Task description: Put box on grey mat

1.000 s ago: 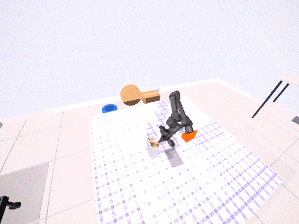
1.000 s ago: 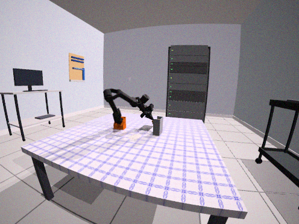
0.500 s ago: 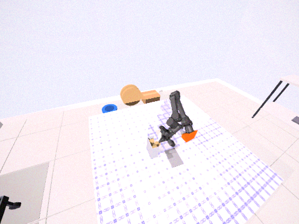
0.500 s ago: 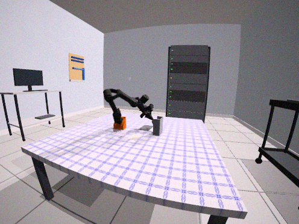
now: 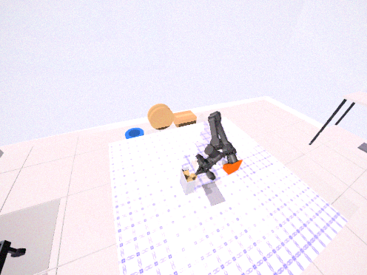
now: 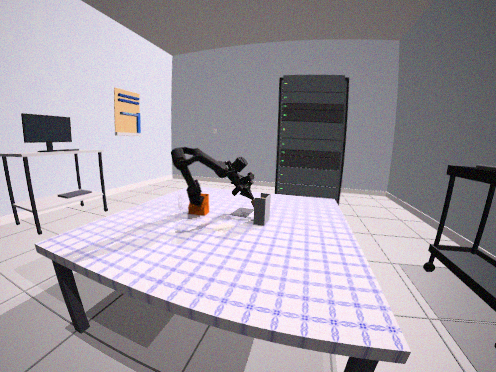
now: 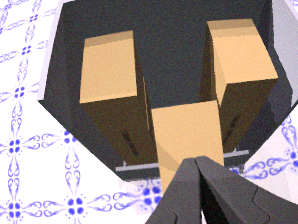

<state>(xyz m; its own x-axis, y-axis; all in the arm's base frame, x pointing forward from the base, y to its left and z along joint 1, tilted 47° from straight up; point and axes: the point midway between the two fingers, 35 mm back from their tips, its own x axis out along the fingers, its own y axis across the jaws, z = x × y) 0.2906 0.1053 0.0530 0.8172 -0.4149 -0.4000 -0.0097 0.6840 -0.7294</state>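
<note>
Now: the tan box marked ER 3 cm ahead of my gripper tip, 1 cm to the right of it and 5 cm below it. Round my gripper tip: grey mat 10 cm behind, 10 cm to the left, 11 cm below.
</note>
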